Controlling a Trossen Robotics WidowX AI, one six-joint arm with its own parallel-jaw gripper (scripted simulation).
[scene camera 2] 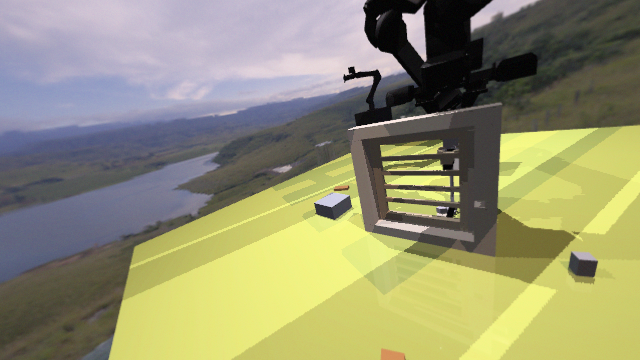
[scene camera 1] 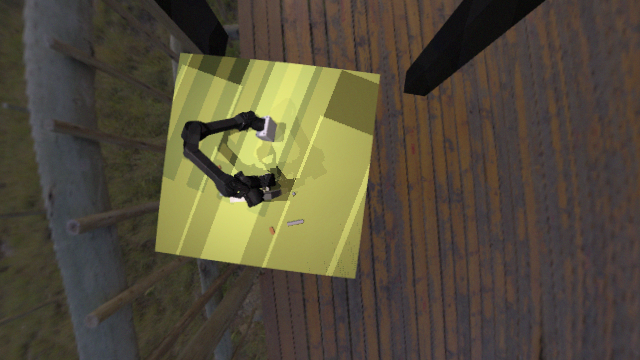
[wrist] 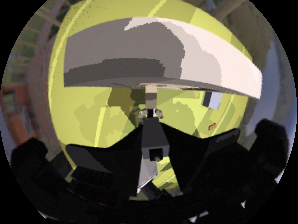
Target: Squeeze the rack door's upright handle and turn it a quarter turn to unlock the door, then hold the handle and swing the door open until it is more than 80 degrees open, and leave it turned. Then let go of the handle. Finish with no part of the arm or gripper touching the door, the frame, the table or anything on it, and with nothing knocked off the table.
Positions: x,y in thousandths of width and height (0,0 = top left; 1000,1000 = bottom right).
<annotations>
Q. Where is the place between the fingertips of the gripper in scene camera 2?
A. At 704,385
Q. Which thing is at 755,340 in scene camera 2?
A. A rack.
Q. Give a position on a grey box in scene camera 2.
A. At 521,571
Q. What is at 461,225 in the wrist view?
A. A rack.
</annotations>
